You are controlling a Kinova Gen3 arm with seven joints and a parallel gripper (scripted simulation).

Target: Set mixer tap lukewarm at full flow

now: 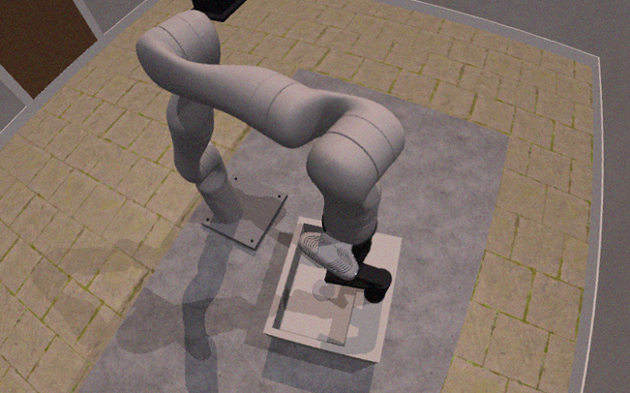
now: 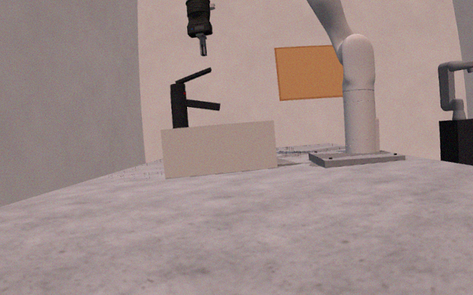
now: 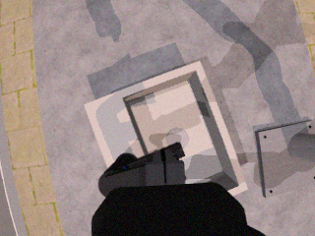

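The lever lies 90 mm below my hand, 40 mm to the left of it and 30 mm ahead of it. Also, from my hand: black mixer tap 140 mm below, 60 mm ahead, 40 mm to the left; then sink basin 340 mm below, 30 mm behind, 20 mm to the left.
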